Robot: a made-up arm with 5 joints. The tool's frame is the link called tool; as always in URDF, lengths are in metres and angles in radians.
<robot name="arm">
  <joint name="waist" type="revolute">
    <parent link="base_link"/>
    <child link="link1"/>
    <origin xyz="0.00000 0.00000 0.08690" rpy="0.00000 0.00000 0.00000"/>
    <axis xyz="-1 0 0"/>
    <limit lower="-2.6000" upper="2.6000"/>
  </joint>
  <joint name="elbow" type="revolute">
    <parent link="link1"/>
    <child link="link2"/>
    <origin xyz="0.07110 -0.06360 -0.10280" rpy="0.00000 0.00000 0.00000"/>
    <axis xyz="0 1 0"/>
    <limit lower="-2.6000" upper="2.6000"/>
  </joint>
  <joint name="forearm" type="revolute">
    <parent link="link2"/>
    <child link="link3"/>
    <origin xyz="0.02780 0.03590 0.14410" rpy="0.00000 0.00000 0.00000"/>
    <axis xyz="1 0 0"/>
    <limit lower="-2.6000" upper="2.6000"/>
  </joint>
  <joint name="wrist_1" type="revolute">
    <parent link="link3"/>
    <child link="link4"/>
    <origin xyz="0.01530 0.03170 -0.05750" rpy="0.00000 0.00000 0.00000"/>
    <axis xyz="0 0 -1"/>
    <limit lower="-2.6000" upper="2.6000"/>
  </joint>
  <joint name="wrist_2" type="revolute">
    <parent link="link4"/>
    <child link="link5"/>
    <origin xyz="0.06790 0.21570 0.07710" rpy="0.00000 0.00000 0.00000"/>
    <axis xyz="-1 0 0"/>
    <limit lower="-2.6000" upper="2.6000"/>
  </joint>
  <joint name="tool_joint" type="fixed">
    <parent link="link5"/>
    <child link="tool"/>
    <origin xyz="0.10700 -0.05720 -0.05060" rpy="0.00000 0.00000 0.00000"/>
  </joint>
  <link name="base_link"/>
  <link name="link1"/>
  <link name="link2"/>
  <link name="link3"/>
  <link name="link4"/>
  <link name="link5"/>
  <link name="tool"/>
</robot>
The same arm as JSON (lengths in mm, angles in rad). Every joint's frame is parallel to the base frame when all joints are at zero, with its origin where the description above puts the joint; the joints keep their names.
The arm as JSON. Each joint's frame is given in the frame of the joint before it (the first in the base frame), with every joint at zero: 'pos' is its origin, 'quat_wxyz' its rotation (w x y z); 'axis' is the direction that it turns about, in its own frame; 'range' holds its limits. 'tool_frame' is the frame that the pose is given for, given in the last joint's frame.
{
  "length_unit": "mm",
  "angle_unit": "rad",
  "joints": [
    {
      "joint": "waist",
      "pos": [
        0.0,
        0.0,
        86.9
      ],
      "quat_wxyz": [
        1.0,
        0.0,
        0.0,
        0.0
      ],
      "axis": [
        -1.0,
        0.0,
        0.0
      ],
      "range": [
        -2.6,
        2.6
      ]
    },
    {
      "joint": "elbow",
      "pos": [
        71.1,
        -63.6,
        -102.8
      ],
      "quat_wxyz": [
        1.0,
        0.0,
        0.0,
        0.0
      ],
      "axis": [
        0.0,
        1.0,
        0.0
      ],
      "range": [
        -2.6,
        2.6
      ]
    },
    {
      "joint": "forearm",
      "pos": [
        27.8,
        35.9,
        144.1
      ],
      "quat_wxyz": [
        1.0,
        0.0,
        0.0,
        0.0
      ],
      "axis": [
        1.0,
        0.0,
        0.0
      ],
      "range": [
        -2.6,
        2.6
      ]
    },
    {
      "joint": "wrist_1",
      "pos": [
        15.3,
        31.7,
        -57.5
      ],
      "quat_wxyz": [
        1.0,
        0.0,
        0.0,
        0.0
      ],
      "axis": [
        0.0,
        0.0,
        -1.0
      ],
      "range": [
        -2.6,
        2.6
      ]
    },
    {
      "joint": "wrist_2",
      "pos": [
        67.9,
        215.7,
        77.1
      ],
      "quat_wxyz": [
        1.0,
        0.0,
        0.0,
        0.0
      ],
      "axis": [
        -1.0,
        0.0,
        0.0
      ],
      "range": [
        -2.6,
        2.6
      ]
    }
  ],
  "tool_frame": {
    "pos": [
      107.0,
      -57.2,
      -50.6
    ],
    "quat_wxyz": [
      1.0,
      0.0,
      0.0,
      0.0
    ]
  }
}

